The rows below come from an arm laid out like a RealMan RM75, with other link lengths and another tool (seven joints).
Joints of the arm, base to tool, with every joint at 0 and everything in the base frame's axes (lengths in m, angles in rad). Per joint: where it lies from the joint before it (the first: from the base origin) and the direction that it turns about. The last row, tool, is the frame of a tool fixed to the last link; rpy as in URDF.
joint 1: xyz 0 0 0.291 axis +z
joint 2: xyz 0 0 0 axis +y
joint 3: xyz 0 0 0.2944 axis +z
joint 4: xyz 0 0 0 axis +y
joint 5: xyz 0 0 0.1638 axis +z
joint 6: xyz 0 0 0 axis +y
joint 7: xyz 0 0 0.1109 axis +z
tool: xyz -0.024 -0.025 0.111 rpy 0 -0.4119 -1.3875
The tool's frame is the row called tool.
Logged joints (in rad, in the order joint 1, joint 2, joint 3, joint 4, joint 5, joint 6, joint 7), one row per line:
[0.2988, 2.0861, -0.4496, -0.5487, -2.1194, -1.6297, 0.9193]
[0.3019, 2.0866, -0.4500, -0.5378, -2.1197, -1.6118, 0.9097]
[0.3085, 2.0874, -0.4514, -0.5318, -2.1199, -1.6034, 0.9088]
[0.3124, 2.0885, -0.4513, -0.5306, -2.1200, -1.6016, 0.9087]
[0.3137, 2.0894, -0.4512, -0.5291, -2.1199, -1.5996, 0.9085]
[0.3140, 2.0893, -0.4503, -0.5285, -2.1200, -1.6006, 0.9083]
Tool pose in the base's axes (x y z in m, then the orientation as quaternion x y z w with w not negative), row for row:
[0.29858, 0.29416, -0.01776, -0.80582, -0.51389, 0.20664, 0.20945]
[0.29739, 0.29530, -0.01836, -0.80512, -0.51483, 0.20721, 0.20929]
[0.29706, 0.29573, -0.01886, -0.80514, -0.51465, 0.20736, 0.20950]
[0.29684, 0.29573, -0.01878, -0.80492, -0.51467, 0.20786, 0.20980]
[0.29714, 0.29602, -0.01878, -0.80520, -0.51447, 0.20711, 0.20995]
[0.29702, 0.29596, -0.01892, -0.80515, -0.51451, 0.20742, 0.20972]
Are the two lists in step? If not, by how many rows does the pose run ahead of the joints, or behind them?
The pose runs 2 rows ahead of the joints: the pose in row i belongs to the joints in row i + 2.
